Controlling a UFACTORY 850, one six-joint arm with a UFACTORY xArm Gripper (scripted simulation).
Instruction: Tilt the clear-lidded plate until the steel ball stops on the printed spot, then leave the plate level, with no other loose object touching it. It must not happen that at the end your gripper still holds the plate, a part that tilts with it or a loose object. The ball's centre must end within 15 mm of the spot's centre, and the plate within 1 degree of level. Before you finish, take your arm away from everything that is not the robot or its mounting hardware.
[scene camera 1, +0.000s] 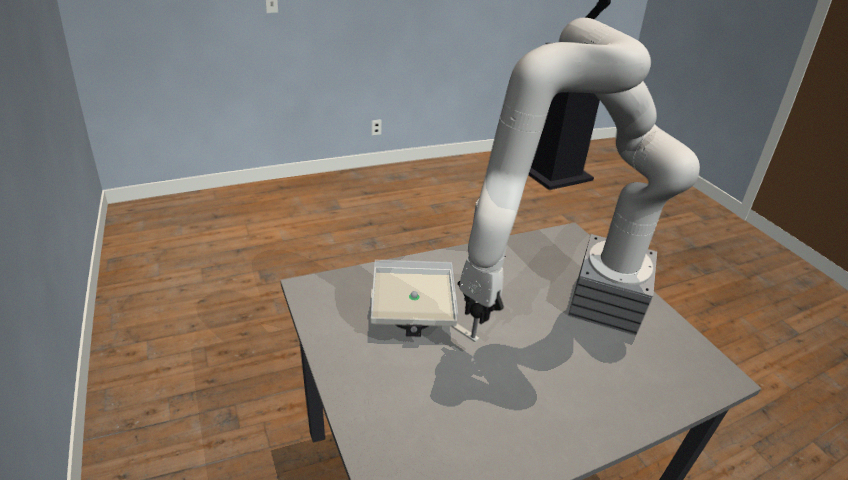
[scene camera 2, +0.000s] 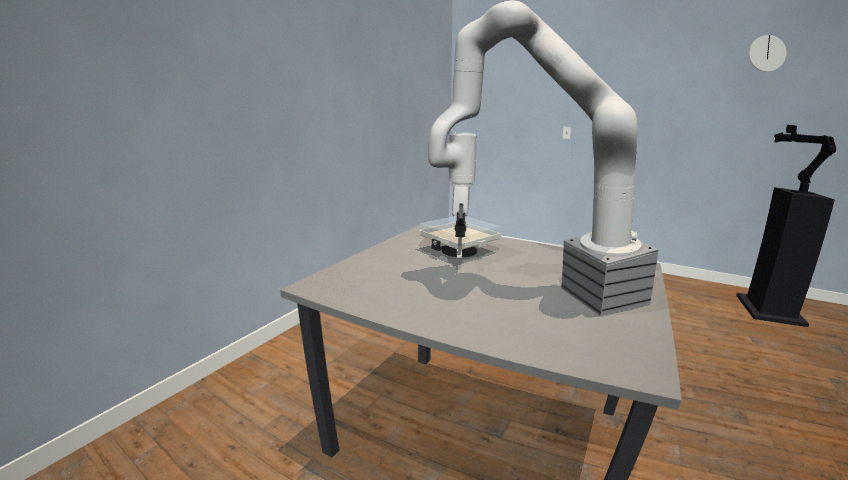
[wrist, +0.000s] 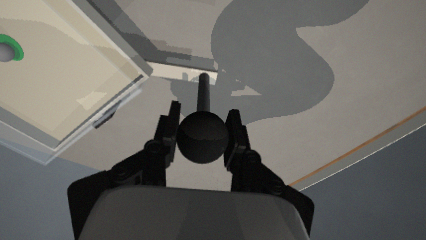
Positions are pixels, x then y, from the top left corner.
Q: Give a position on a clear-lidded plate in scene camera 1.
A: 405, 292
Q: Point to a clear-lidded plate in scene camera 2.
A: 478, 232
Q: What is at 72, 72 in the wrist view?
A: A clear-lidded plate.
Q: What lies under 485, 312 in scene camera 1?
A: The gripper.
